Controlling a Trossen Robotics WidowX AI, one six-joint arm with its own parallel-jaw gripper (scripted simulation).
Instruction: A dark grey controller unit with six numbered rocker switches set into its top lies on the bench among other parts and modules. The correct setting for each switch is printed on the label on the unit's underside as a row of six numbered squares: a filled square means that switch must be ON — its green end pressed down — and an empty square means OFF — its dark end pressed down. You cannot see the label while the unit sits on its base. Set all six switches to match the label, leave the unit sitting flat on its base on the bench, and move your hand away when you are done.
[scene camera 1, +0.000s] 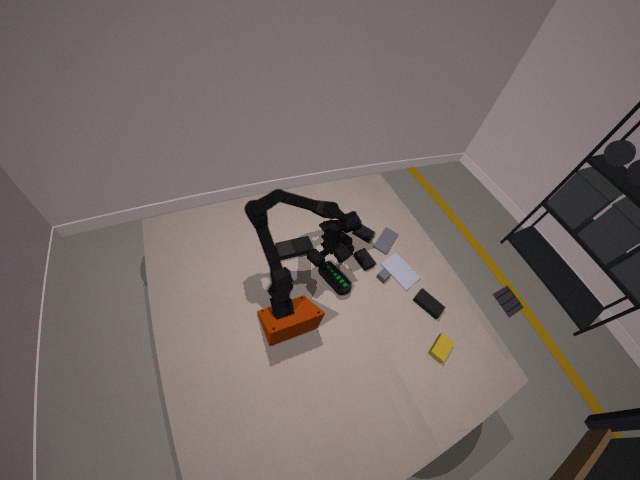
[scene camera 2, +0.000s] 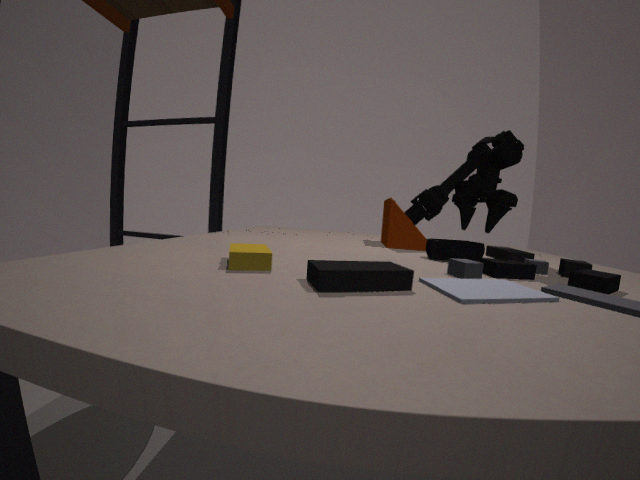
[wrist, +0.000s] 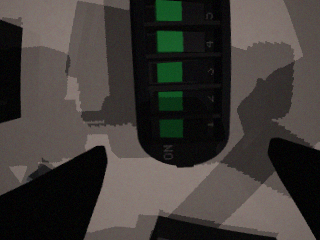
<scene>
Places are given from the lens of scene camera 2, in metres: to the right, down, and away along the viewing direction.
my gripper (scene camera 2: 474, 231): 0.40, -0.02, 0.69
yellow block (scene camera 2: 250, 257): -0.10, 0.03, 0.41
pale flat sheet (scene camera 2: 465, 291): 0.19, 0.07, 0.35
</scene>
